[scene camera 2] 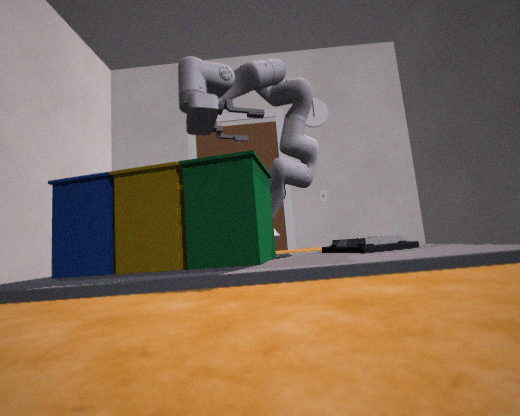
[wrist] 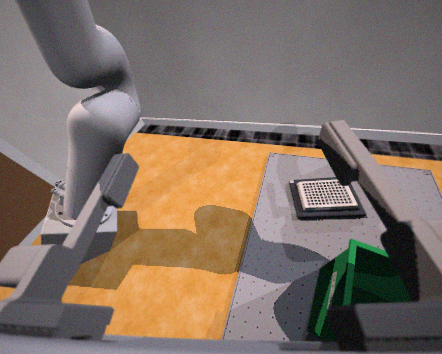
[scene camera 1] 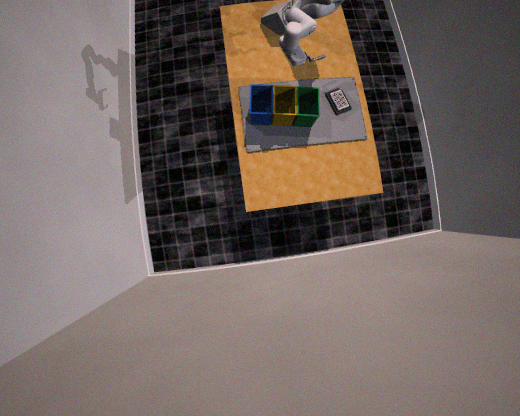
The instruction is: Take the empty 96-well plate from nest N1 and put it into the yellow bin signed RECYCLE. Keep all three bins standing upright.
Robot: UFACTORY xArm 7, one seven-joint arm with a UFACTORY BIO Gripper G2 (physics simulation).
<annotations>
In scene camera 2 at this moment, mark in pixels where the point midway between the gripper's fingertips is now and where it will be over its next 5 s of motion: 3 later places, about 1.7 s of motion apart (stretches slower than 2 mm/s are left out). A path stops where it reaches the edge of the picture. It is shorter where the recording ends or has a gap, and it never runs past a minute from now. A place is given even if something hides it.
My gripper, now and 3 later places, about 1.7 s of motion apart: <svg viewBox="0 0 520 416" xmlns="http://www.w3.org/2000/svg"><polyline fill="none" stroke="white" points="255,127 255,126 253,124 272,134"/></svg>
</annotations>
